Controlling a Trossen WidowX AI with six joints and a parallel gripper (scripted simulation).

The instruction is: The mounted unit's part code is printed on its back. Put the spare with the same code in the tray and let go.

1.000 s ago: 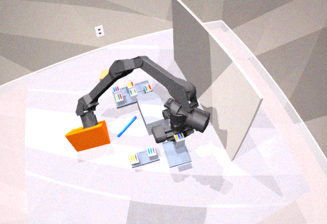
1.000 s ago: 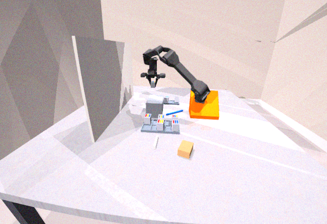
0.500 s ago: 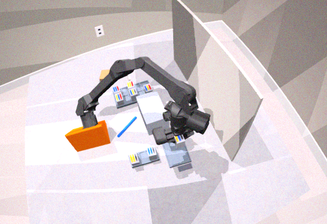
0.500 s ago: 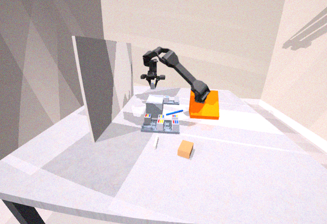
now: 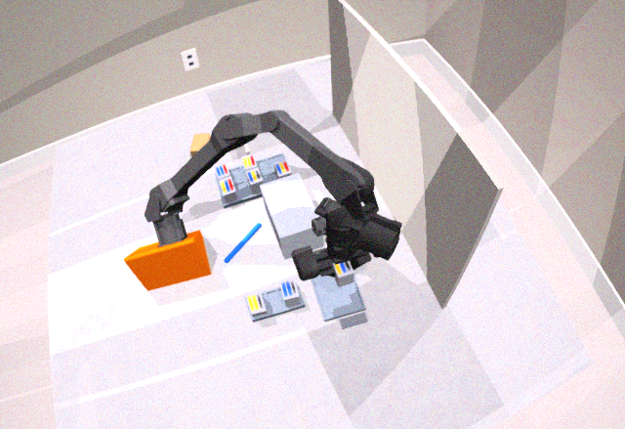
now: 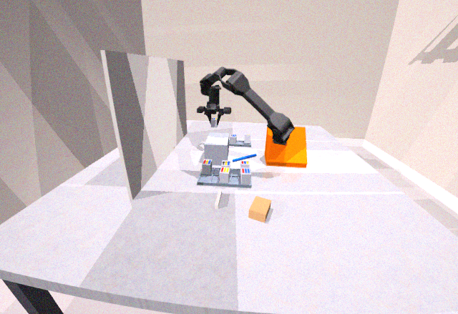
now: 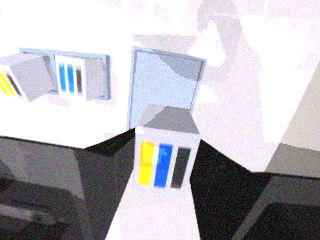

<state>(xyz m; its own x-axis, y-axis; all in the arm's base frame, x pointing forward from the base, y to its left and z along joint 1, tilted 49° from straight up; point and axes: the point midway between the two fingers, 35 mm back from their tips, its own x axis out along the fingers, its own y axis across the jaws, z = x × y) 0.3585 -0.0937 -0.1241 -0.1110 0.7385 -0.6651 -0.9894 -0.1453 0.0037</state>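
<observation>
Right now the flat tray is 10 mm behind my gripper tip and 100 mm below it. The rest, counted from my gripper tip: small rack: 150 mm behind, 10 mm to the left, 90 mm below; grey mounted unit: 70 mm behind, 210 mm to the left, 50 mm below; blue pen: 200 mm behind, 190 mm to the left, 100 mm below.
</observation>
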